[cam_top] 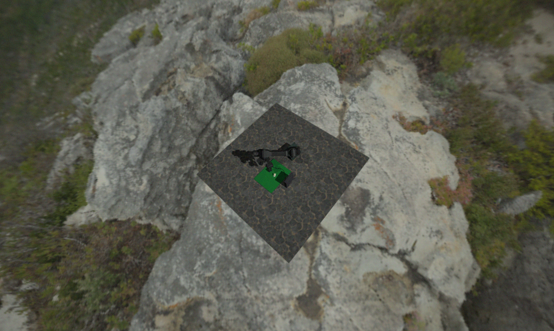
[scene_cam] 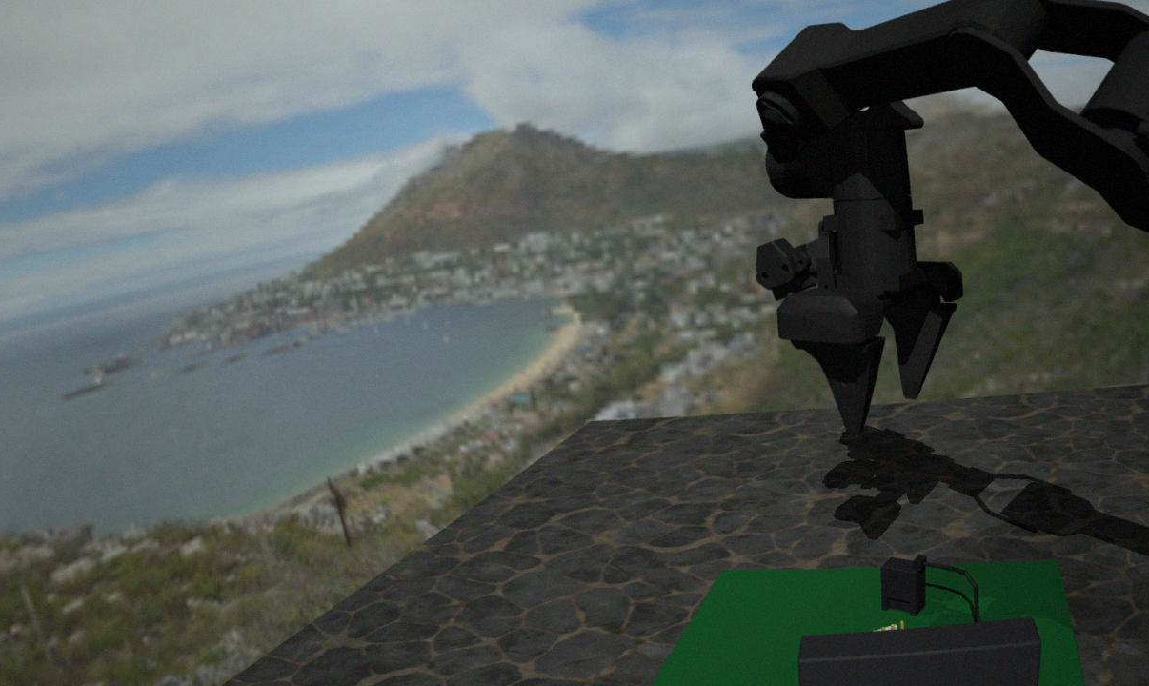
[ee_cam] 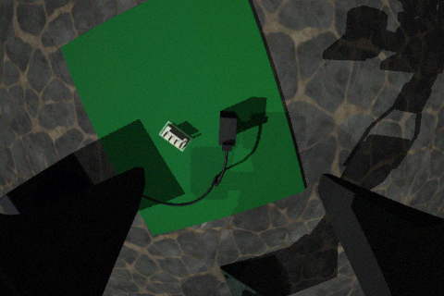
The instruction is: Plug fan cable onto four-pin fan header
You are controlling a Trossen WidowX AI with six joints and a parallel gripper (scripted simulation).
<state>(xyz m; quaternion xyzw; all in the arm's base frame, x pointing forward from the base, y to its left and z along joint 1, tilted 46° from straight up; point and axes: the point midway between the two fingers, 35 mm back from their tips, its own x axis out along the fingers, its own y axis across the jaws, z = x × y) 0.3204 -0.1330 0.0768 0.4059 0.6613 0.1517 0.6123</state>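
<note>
Right now the dark fan plug is 10 mm behind my gripper tip and 140 mm below it. From my gripper tip the other things lie so: white fan header (10 mm behind, 70 mm to the left, 160 mm below); green board (10 mm ahead, 50 mm to the left, 180 mm below).
</note>
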